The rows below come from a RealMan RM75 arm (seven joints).
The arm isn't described. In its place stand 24 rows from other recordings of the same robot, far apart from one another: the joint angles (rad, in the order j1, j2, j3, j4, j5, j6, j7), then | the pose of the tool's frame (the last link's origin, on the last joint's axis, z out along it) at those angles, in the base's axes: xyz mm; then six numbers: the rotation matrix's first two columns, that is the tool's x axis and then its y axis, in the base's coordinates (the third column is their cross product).
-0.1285 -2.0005 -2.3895 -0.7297 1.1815 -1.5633 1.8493 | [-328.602, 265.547, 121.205, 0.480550, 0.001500, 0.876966, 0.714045, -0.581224, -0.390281]
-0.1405 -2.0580 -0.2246 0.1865 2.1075 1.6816 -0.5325 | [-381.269, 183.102, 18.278, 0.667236, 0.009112, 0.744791, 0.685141, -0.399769, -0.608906]
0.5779 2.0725 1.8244 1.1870 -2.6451 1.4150 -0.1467 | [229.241, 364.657, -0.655, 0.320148, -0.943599, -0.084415, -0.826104, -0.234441, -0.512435]
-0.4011 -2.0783 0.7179 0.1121 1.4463 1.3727 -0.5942 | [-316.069, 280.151, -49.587, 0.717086, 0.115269, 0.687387, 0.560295, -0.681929, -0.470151]
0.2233 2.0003 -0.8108 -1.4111 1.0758 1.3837 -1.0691 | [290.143, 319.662, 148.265, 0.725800, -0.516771, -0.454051, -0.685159, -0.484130, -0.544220]
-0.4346 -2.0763 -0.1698 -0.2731 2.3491 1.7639 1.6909 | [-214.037, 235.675, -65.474, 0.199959, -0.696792, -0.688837, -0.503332, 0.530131, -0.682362]
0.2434 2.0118 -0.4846 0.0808 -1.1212 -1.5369 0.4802 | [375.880, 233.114, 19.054, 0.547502, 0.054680, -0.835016, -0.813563, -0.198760, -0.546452]
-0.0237 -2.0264 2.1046 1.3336 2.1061 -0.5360 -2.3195 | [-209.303, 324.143, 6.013, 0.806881, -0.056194, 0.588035, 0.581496, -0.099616, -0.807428]
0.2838 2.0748 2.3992 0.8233 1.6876 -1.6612 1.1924 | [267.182, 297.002, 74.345, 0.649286, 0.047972, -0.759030, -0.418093, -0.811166, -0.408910]
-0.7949 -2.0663 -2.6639 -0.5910 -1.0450 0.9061 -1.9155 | [-249.122, 456.496, 39.250, 0.438715, 0.521279, 0.731981, 0.894590, -0.330466, -0.300835]
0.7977 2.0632 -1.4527 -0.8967 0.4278 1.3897 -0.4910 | [216.114, 379.131, -38.381, 0.577970, -0.734462, 0.355691, -0.539725, -0.670958, -0.508441]
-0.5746 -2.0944 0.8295 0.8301 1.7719 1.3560 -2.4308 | [-207.339, 384.564, 25.645, 0.095581, 0.793982, 0.600381, 0.892182, -0.335812, 0.302064]
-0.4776 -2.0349 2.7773 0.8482 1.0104 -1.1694 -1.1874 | [-270.842, 319.739, -68.738, 0.883410, 0.263796, -0.387297, -0.369227, -0.117075, -0.921935]
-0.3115 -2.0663 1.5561 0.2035 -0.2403 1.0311 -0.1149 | [-387.978, 308.194, 26.183, 0.757712, 0.053530, 0.650390, 0.645195, 0.088153, -0.758915]
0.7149 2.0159 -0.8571 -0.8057 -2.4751 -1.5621 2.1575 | [248.851, 367.264, 15.112, 0.647849, -0.761768, 0.000409, -0.751377, -0.639100, -0.164265]
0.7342 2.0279 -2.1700 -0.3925 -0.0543 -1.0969 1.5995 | [143.298, 372.852, -81.671, 0.137236, -0.688145, -0.712476, -0.724904, -0.559955, 0.401203]
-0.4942 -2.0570 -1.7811 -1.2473 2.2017 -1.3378 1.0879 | [-186.459, 354.312, -11.974, 0.936600, 0.349461, 0.025631, 0.342710, -0.898352, -0.274797]
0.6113 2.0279 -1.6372 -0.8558 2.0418 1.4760 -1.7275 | [92.358, 312.095, -42.486, 0.703568, -0.107698, -0.702419, 0.010998, -0.986680, 0.162299]
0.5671 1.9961 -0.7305 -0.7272 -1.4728 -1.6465 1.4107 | [199.263, 366.110, 87.431, 0.586036, -0.027188, -0.809829, -0.365884, -0.900622, -0.234537]
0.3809 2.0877 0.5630 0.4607 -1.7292 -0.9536 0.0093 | [317.753, 317.399, -66.063, 0.489339, -0.159814, -0.857325, -0.866592, 0.021139, -0.498569]
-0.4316 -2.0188 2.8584 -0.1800 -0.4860 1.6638 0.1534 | [-322.706, 246.961, -24.628, 0.824431, -0.516605, 0.231154, -0.227731, -0.676707, -0.700147]
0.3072 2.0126 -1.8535 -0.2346 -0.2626 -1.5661 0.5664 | [283.373, 264.560, -21.654, 0.554049, 0.081789, -0.828456, -0.521169, -0.741940, -0.421791]
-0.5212 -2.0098 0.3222 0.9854 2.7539 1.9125 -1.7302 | [-335.638, 272.696, 90.669, 0.639072, 0.765708, 0.072652, 0.766007, -0.625092, -0.149978]
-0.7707 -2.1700 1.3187 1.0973 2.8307 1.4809 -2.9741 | [-180.966, 374.738, -36.791, 0.417268, 0.903571, -0.097198, 0.720315, -0.394048, -0.570852]
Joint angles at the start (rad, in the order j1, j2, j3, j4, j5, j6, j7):
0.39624 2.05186 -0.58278 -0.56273 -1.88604 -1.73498 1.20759
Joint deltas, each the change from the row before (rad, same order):
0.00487 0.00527 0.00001 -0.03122 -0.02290 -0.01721 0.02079
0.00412 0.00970 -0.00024 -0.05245 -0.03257 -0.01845 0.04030
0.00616 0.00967 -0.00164 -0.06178 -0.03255 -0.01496 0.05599
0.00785 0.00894 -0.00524 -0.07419 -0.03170 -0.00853 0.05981
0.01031 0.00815 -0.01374 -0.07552 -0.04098 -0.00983 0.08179
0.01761 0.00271 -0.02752 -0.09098 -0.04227 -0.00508 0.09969
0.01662 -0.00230 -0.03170 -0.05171 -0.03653 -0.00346 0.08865
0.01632 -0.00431 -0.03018 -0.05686 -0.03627 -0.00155 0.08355
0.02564 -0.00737 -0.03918 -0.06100 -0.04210 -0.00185 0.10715
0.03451 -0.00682 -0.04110 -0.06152 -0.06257 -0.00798 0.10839
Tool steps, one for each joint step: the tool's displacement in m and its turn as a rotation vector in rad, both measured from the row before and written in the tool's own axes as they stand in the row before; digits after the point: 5 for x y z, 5 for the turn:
-0.00319 0.00111 0.00113 -0.02229 0.01954 -0.00491
-0.00432 0.00088 0.00088 -0.02137 0.03262 0.00044
-0.00607 -0.00046 0.00056 -0.01429 0.03851 0.00688
-0.00838 -0.00216 -0.00023 -0.00256 0.04614 -0.00189
-0.00810 -0.00142 0.00053 -0.00596 0.06084 0.01798
-0.01320 -0.00329 -0.00005 0.00456 0.07676 0.01152
-0.00842 -0.00165 0.00148 -0.00237 0.06674 0.02945
-0.00973 -0.00207 -0.00072 0.01297 0.06510 0.01936
-0.01356 -0.00212 -0.00041 0.01943 0.07455 0.02733
-0.01458 -0.00122 -0.00037 0.02904 0.08962 0.02337

